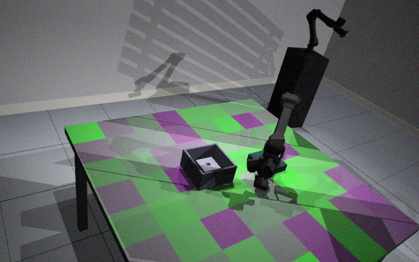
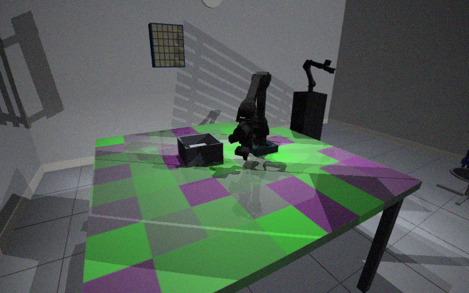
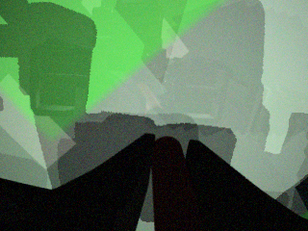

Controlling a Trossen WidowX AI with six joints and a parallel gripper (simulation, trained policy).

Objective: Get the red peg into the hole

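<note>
Right now my gripper tip is 200 mm short of the light plate, 140 mm to the left of it and 20 mm below it. From my gripper tip the other things lie so: red peg: 30 mm above, 10 mm to the left; grey box: 200 mm ahead, 140 mm to the right.
</note>
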